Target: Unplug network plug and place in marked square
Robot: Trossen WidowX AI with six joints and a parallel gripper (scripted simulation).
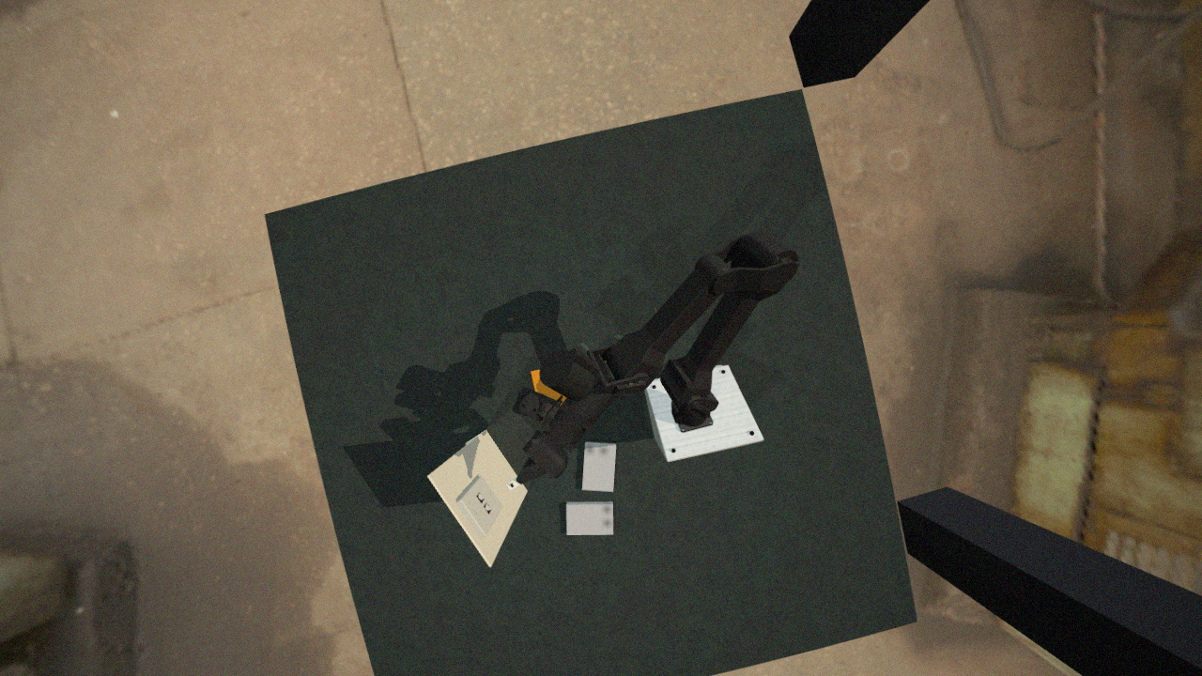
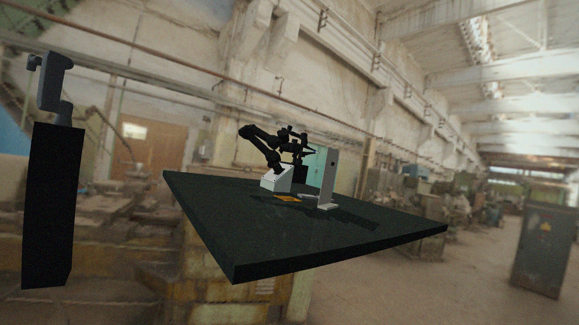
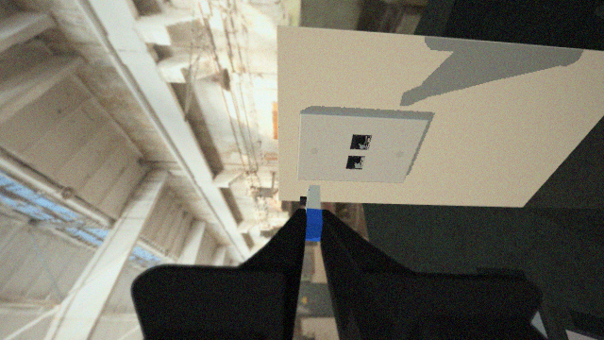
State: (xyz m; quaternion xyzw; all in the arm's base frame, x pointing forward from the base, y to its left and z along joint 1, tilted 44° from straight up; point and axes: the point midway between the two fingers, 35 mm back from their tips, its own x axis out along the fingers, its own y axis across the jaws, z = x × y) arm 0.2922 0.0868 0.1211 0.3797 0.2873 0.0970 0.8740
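The orange marked square lies 28 cm below my gripper tip, 9 cm to the right of it and 7 cm behind it. From my gripper tip the other things lie so: upright panel 14 cm below, 10 cm ahead, 4 cm to the left; network plug 1 cm ahead.
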